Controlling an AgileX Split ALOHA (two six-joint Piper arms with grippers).
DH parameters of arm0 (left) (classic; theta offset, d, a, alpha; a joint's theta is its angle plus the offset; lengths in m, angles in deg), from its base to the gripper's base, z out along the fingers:
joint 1: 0 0.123 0 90
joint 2: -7.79 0 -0.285 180
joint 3: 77.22 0 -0.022 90
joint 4: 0 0.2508 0 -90
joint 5: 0 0 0.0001 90
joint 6: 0 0.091 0 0
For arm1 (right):
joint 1: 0 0.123 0 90
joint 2: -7.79 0 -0.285 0
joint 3: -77.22 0 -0.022 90
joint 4: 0 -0.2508 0 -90
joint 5: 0 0 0.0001 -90
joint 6: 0 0.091 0 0
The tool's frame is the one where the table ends.
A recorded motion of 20 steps. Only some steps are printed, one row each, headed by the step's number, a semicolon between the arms.
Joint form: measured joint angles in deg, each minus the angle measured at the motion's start. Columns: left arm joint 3, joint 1, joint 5, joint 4, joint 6, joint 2; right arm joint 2, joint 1, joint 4, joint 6, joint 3, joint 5.
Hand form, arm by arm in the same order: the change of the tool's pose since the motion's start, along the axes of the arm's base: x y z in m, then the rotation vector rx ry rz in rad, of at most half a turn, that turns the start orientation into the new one. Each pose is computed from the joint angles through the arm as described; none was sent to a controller.
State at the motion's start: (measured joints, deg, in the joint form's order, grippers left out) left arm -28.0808 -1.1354 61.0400 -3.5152 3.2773 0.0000; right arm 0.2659 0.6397 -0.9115 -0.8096 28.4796 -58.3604
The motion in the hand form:
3: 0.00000 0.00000 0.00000 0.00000 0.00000 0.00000; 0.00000 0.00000 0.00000 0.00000 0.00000 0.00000
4: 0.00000 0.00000 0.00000 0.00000 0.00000 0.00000; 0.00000 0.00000 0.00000 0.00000 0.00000 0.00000
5: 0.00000 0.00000 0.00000 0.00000 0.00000 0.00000; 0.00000 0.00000 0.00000 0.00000 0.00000 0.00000
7: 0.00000 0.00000 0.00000 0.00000 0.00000 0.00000; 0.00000 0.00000 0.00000 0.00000 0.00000 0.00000
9: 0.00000 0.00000 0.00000 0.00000 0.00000 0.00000; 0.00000 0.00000 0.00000 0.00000 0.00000 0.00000
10: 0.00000 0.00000 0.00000 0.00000 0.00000 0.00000; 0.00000 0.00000 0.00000 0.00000 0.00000 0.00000
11: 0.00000 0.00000 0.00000 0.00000 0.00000 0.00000; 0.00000 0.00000 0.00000 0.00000 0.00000 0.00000
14: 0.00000 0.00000 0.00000 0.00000 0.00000 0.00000; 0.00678 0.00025 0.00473 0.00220 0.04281 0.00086
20: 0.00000 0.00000 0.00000 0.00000 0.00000 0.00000; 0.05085 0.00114 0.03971 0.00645 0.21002 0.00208
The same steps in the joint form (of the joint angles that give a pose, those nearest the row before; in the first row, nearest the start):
3: 0.00 0.00 0.00 0.00 0.00 0.00; 0.00 0.00 0.00 0.00 0.00 0.00
4: 0.00 0.00 0.00 0.00 0.00 0.00; 0.00 0.00 0.00 0.00 0.00 0.00
5: 0.00 0.00 0.00 0.00 0.00 0.00; 0.00 0.00 0.00 0.00 0.00 0.00
7: 0.00 0.00 0.00 0.00 0.00 0.00; 0.00 0.00 0.00 0.00 0.00 0.00
9: 0.00 0.00 0.00 0.00 0.00 0.00; 0.00 0.00 0.00 0.00 0.00 0.00
10: 0.00 0.00 0.00 0.00 0.00 0.00; 0.00 0.00 0.00 0.00 0.00 0.00
11: 0.00 0.00 0.00 0.00 0.00 0.00; 0.00 0.00 0.00 0.00 0.00 0.00
14: 0.00 0.00 0.00 0.00 0.00 0.00; -3.24 0.00 -0.13 0.06 1.03 -0.24
20: 0.00 0.00 0.00 0.00 0.00 0.00; -21.17 -0.01 -0.42 0.15 9.38 -0.24

